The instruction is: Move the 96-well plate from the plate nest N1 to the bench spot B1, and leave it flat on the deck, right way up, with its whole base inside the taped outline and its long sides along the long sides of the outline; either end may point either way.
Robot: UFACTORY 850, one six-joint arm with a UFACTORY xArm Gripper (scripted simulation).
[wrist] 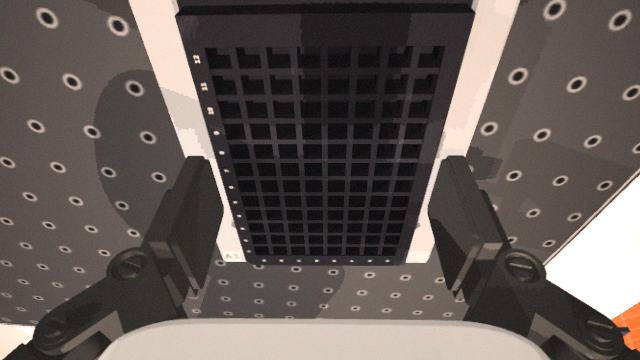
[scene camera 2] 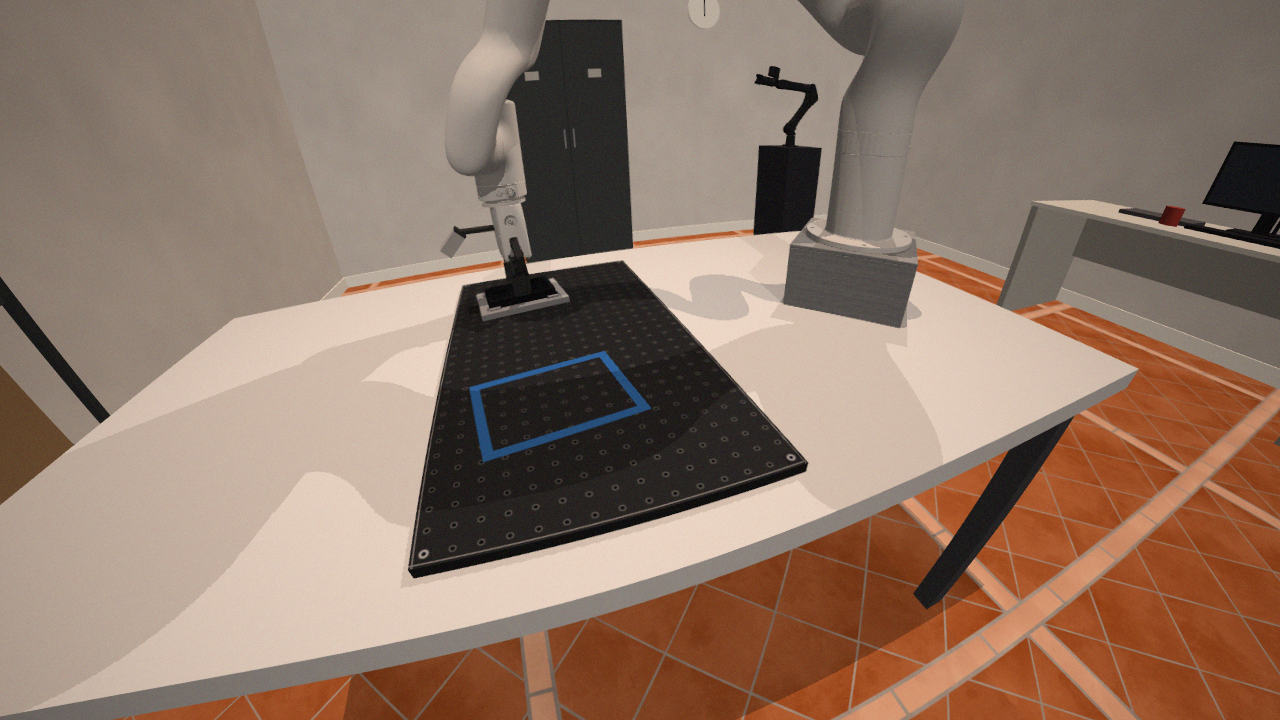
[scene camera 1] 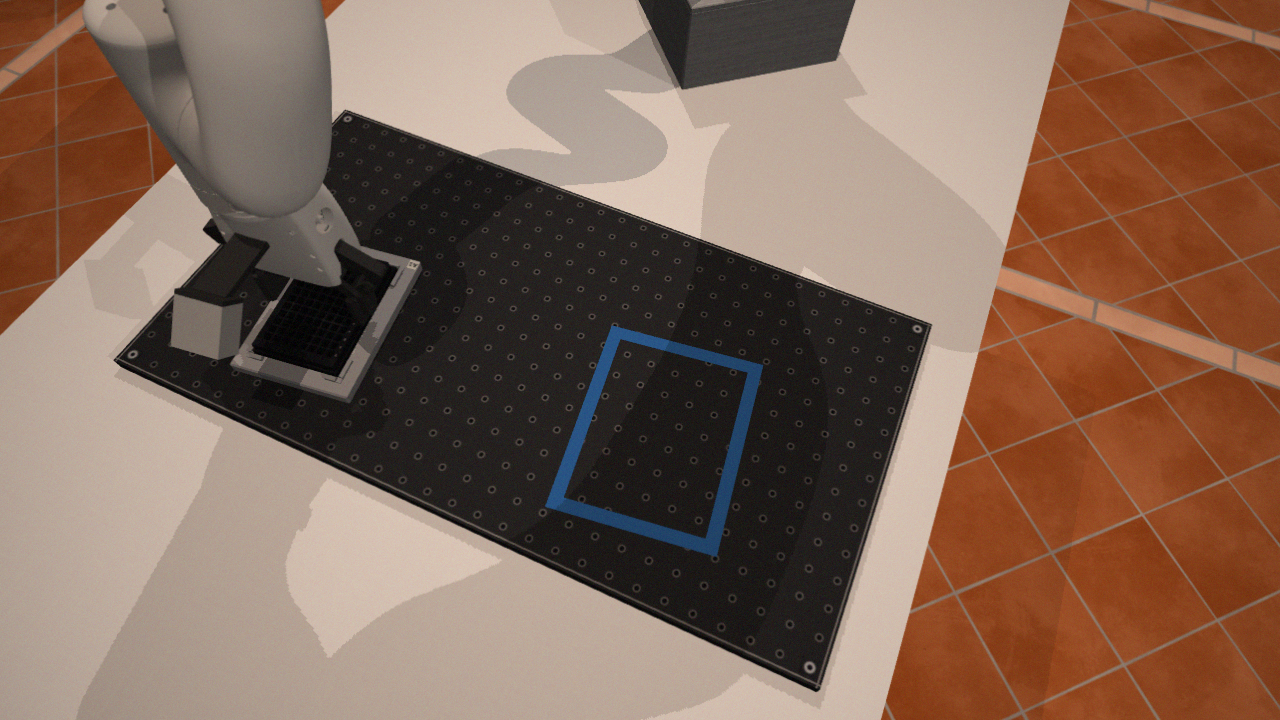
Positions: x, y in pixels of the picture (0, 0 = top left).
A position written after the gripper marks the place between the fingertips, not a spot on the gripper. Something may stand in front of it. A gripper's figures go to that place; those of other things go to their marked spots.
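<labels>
There's a black 96-well plate [wrist: 326, 181] that's 14 cm from the lens, and a grey plate nest N1 [wrist: 173, 75], also 14 cm from the lens. The gripper [wrist: 324, 182] is 13 cm from the lens.
</labels>
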